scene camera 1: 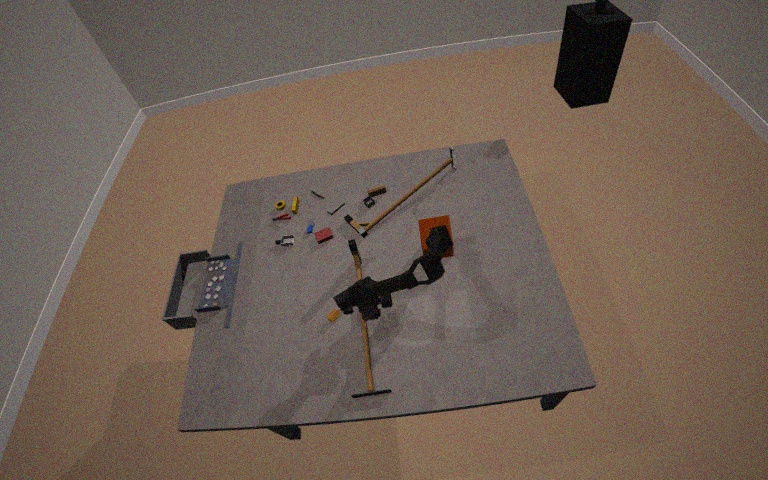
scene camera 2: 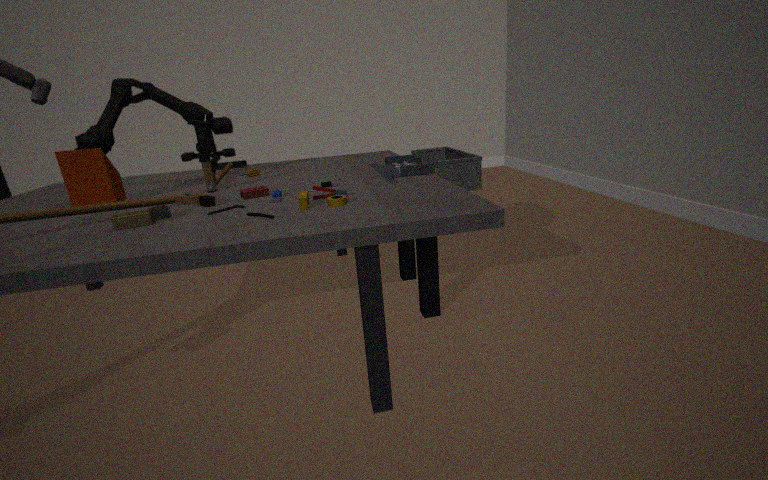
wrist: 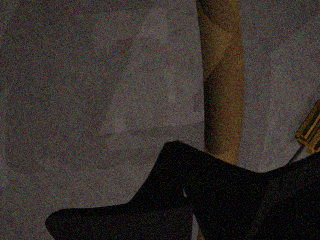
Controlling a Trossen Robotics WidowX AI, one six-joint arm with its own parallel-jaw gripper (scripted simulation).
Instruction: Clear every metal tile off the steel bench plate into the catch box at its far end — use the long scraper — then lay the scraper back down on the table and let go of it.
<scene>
My gripper [wrist: 172,148] is shut, with nothing in its grasp. I also see a long scraper [scene camera 2: 210,181].
</scene>
